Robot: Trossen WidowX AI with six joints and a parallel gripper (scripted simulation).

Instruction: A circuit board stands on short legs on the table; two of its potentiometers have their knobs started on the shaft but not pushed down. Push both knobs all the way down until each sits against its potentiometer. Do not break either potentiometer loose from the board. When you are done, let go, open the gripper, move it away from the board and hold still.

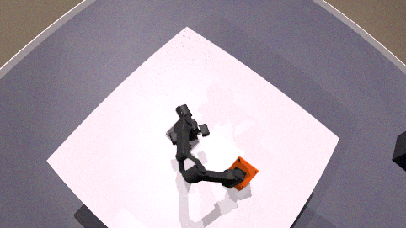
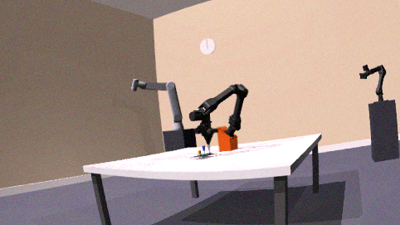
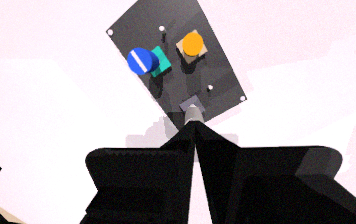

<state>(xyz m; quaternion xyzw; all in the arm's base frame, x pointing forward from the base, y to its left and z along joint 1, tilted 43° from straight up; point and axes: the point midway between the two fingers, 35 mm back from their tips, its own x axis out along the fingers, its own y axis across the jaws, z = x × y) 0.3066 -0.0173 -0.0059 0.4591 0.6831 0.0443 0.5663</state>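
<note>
Now: the blue knob 70 mm ahead of my gripper tip and 10 mm below it.
</note>
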